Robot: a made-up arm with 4 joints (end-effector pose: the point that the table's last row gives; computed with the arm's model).
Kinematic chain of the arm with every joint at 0, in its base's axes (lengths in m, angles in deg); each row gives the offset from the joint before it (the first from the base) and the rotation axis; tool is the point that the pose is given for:
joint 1: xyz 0 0 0.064 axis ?
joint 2: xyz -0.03 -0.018 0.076 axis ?
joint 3: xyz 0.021 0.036 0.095 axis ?
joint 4: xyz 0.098 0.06 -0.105 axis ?
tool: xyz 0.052 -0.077 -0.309
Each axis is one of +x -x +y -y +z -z.
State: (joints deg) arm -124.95 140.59 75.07 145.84
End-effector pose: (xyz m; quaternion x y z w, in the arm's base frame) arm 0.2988 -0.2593 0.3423 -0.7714 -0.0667 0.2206 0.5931
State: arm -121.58 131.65 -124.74 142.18
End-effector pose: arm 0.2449 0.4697 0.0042 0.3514 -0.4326 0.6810 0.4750
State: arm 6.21 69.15 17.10 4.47
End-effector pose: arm 0.0521 0.3103 0.0384 0.5701 0.0697 0.0720 0.8154
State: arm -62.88 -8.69 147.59 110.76
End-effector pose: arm -0.3477 -0.2251 0.4731 0.3692 0.8837 0.2738 0.0881
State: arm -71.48 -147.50 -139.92 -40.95
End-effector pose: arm -0.1575 0.2543 -0.2564 -0.0356 0.4196 -0.8953 0.1450
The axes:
joint 1: -z
joint 2: +x
joint 3: +y
joint 4: +z

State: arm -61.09 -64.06 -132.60 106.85
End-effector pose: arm -0.3430 0.4062 0.2034 0.4982 0.6323 -0.3899 0.4472
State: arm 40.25 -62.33 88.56 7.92
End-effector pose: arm -0.3664 0.2154 0.0811 -0.0944 0.6966 -0.5176 0.4878
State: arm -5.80 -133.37 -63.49 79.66
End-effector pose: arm 0.4466 -0.0107 -0.0078 0.7494 -0.3028 -0.5833 0.0806
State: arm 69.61 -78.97 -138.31 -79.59
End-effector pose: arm 0.4644 -0.0863 0.1910 -0.1627 -0.7382 -0.1070 0.6459
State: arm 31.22 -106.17 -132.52 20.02
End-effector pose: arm 0.3880 0.2946 -0.0397 -0.5280 -0.3566 0.7048 0.3121
